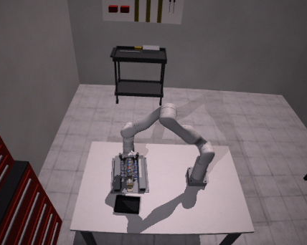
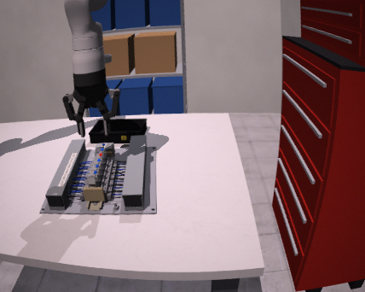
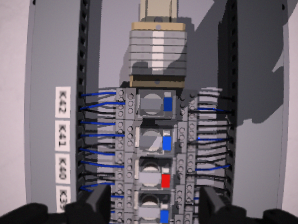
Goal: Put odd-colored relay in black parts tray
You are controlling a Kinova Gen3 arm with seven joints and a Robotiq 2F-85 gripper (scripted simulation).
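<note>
The red-button relay is 80 mm below my hand. From my hand the other things lie so: black parts tray (270 mm to the left, 120 mm below, 40 mm ahead).
</note>
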